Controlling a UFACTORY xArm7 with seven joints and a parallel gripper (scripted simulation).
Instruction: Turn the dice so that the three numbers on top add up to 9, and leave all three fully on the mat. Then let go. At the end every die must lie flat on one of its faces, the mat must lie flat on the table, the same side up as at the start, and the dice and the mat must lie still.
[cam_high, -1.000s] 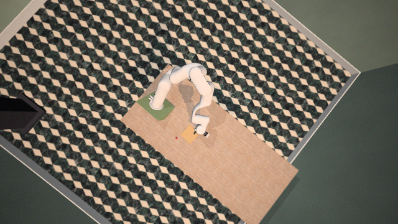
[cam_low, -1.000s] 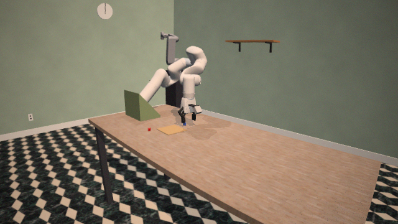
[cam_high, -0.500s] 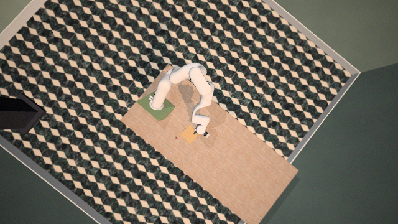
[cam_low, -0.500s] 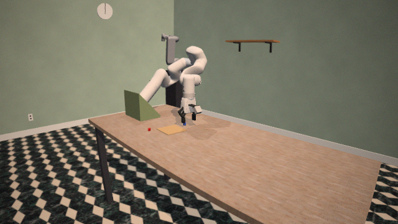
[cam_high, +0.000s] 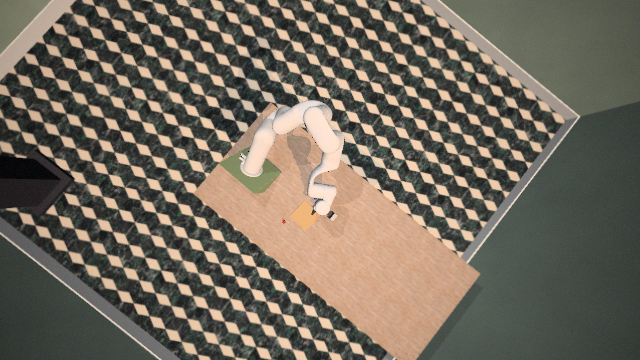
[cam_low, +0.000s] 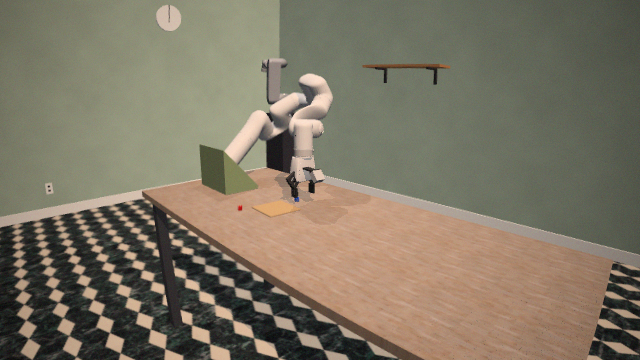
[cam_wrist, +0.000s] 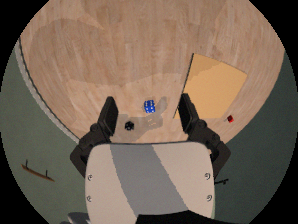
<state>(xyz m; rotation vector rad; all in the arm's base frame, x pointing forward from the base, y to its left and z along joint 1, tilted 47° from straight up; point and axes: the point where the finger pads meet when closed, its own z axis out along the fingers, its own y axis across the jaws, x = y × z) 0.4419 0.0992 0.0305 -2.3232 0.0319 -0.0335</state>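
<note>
The blue die is 4 cm behind my hand and 4 cm below it. Also, from my hand: black die 10 cm behind, 5 cm to the left, 4 cm below; tan mat 2 cm behind, 13 cm to the right, 4 cm below; red die 10 cm behind, 24 cm to the right, 4 cm below.
</note>
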